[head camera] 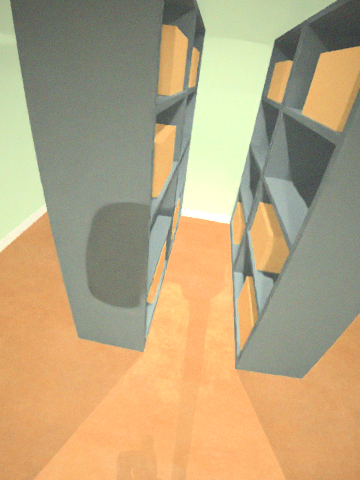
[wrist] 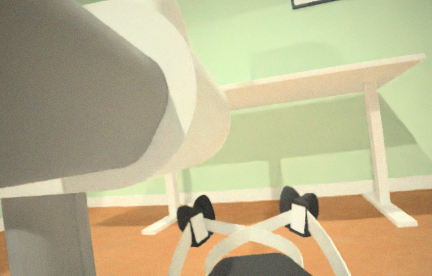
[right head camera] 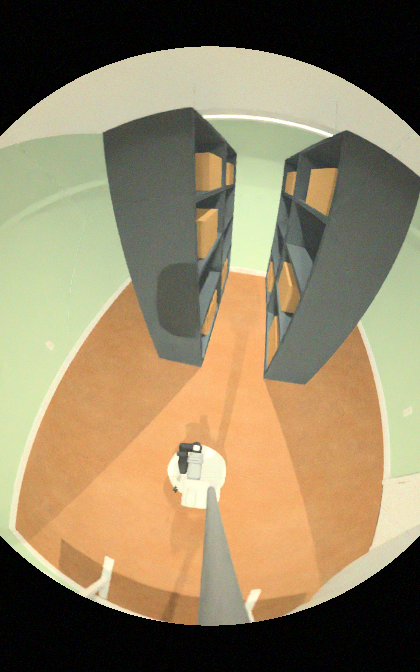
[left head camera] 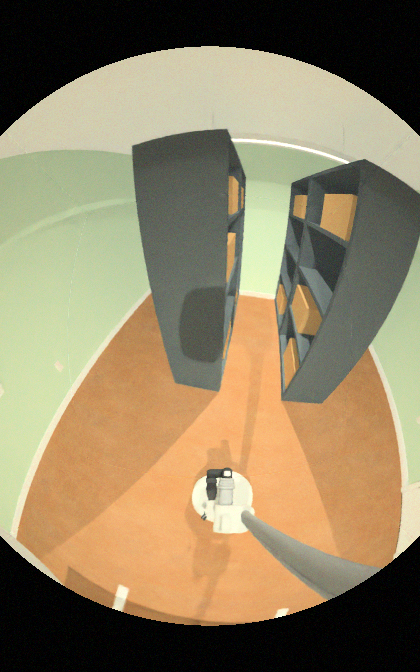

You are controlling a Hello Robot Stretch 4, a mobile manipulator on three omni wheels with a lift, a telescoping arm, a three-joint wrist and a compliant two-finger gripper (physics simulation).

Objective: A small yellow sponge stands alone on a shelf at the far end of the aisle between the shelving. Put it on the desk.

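Places are measured from the robot's base along level axes (x back, y up, z left), in millimetres.
Pixels of known places: gripper, fingertip midpoint: (wrist: 246, 206).
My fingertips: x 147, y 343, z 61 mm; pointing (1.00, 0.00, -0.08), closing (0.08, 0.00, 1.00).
Note:
Behind a point stands the place of what it marks.
The yellow sponge does not show in any view. The left shelving (head camera: 90, 140) @(x -993, y 1284, z 287 mm) (left head camera: 180, 225) (right head camera: 150, 200) and the right shelving (head camera: 320, 290) @(x -844, y 777, z -736 mm) (left head camera: 375, 250) (right head camera: 365, 230) stand ahead with the aisle floor (head camera: 202, 250) @(x -2115, y -27, z -418 mm) between them; the far shelf compartments are partly hidden. My gripper (wrist: 246, 206) @(x 147, y 343, z 61 mm) is open in the wrist view, its fingertips apart with nothing between them. The white desk (wrist: 310, 91) @(x 1538, y 667, z 402 mm) stands against a green wall beyond the gripper in that view. Its white legs also show at the bottom of the left head view and the right head view.
Orange boxes (head camera: 172, 60) @(x -1366, y 1563, z 29 mm) (left head camera: 340, 215) (right head camera: 206, 232) sit in several compartments on both sides. Near end panels of the shelving flank the aisle mouth. A green wall (head camera: 215, 125) @(x -2774, y 1079, z -429 mm) closes the far end. My round white base (left head camera: 240, 487) (right head camera: 215, 465) stands before the aisle.

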